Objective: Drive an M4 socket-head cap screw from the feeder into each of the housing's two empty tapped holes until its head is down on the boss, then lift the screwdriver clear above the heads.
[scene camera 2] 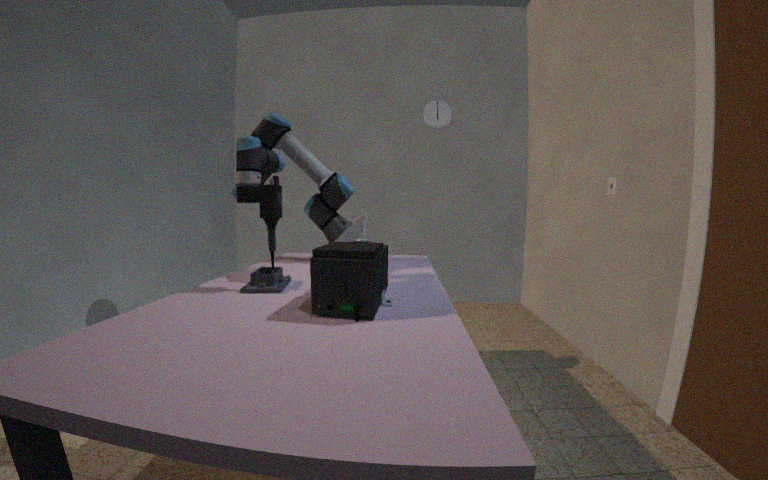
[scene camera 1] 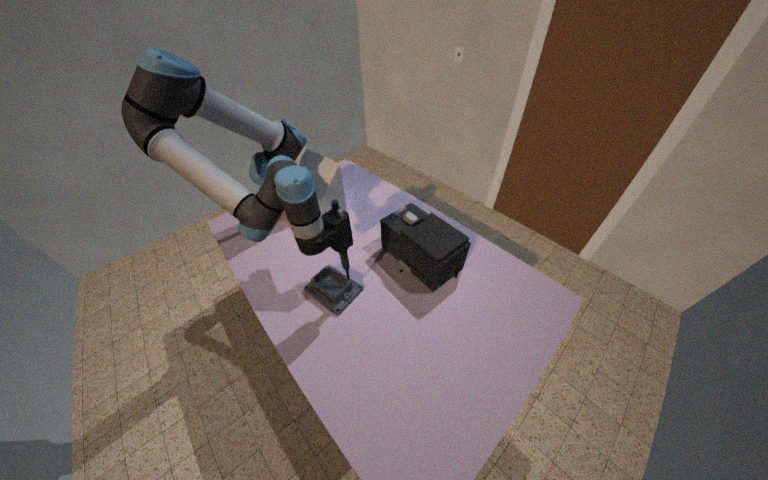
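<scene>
The housing [scene camera 1: 335,292] [scene camera 2: 265,277], a small dark grey box with a raised rim on a flat base plate, lies on the pink table. The black screwdriver [scene camera 1: 348,277] [scene camera 2: 272,266] hangs upright from the arm's wrist. Its thin bit points straight down and its tip is at the housing's edge on the side toward the feeder. Whether the tip touches the boss cannot be told. Screws, heads and tapped holes are too small to make out. The screw feeder [scene camera 1: 433,244] [scene camera 2: 344,280], a black box with a light patch on top in scene camera 1, stands beside the housing.
The pink table [scene camera 1: 430,362] [scene camera 2: 254,367] carries both the housing and the feeder. The feeder is much taller than the housing. The arm [scene camera 1: 195,169] [scene camera 2: 305,158] reaches over from the table's far end. Walls and a brown door [scene camera 1: 611,101] stand beyond the table.
</scene>
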